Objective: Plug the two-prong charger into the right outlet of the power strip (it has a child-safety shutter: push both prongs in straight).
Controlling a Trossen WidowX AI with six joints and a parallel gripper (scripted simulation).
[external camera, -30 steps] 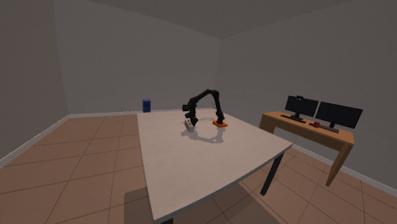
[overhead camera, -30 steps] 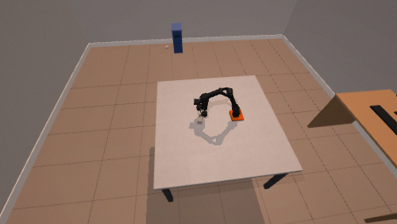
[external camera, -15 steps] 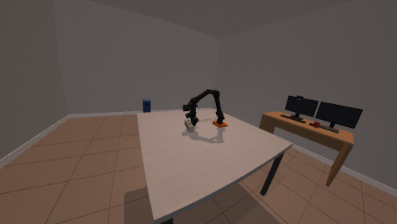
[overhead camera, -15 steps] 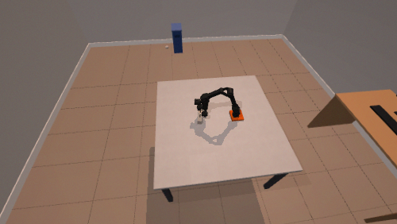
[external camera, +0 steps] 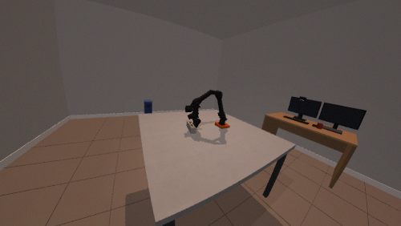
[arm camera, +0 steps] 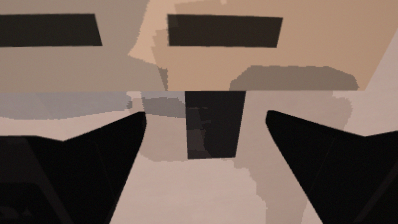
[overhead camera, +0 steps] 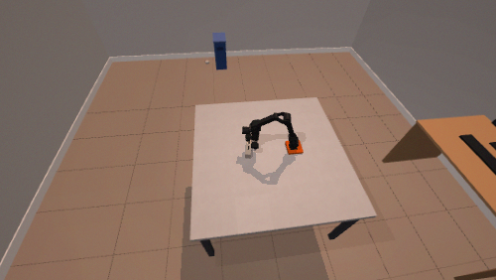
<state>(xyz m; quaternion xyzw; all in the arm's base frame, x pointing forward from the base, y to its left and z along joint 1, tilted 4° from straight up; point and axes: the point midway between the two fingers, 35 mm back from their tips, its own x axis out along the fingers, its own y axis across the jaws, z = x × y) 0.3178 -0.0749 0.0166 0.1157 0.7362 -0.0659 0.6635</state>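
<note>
My gripper tip is 20 mm short of the two-prong charger, 10 mm to the left of it and 10 mm below it.
</note>
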